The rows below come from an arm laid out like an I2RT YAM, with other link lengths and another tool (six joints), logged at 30 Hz.
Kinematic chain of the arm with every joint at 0, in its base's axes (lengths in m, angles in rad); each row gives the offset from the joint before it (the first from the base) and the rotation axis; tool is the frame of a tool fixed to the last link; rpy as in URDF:
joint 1: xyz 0 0 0.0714 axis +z
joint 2: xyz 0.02 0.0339 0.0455 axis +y
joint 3: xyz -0.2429 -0.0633 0 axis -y
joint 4: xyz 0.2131 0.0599 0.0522 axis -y
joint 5: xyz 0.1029 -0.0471 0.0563 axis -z
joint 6: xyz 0.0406 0 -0.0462 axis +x
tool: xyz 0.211 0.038 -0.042 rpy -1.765 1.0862 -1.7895
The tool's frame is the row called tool.
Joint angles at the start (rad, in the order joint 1, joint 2, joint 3, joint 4, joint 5, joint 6): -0.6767, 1.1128, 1.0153, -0.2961, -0.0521, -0.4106
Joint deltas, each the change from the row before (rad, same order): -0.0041, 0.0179, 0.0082, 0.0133, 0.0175, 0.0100; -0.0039, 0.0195, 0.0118, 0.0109, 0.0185, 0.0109; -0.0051, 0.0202, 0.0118, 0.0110, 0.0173, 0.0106; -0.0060, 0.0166, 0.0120, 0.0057, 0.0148, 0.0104; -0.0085, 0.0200, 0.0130, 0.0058, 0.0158, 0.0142; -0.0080, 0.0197, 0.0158, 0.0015, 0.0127, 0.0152; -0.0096, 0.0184, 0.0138, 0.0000, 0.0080, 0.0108; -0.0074, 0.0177, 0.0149, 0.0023, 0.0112, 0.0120; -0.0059, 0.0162, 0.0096, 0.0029, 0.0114, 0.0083; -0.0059, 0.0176, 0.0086, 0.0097, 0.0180, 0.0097; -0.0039, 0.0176, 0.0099, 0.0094, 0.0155, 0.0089
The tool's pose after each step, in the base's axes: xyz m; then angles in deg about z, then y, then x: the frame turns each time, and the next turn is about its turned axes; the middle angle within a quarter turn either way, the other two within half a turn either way. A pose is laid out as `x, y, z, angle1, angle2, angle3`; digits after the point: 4 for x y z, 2 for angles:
0.3522, -0.2715, 0.1911, -151.10, 34.14, -122.03
0.3529, -0.2796, 0.1925, -152.49, 34.37, -121.92
0.3534, -0.2879, 0.1935, -153.89, 34.60, -121.86
0.3530, -0.2952, 0.1944, -155.27, 34.84, -121.90
0.3520, -0.3038, 0.1945, -157.06, 35.19, -122.18
0.3514, -0.3113, 0.1948, -158.76, 35.62, -122.59
0.3502, -0.3182, 0.1940, -160.25, 35.86, -123.08
0.3496, -0.3253, 0.1948, -161.66, 36.20, -123.30
0.3485, -0.3315, 0.1935, -162.96, 36.28, -123.61
0.3472, -0.3396, 0.1931, -164.46, 36.42, -123.59
0.3469, -0.3466, 0.1932, -165.65, 36.61, -123.52

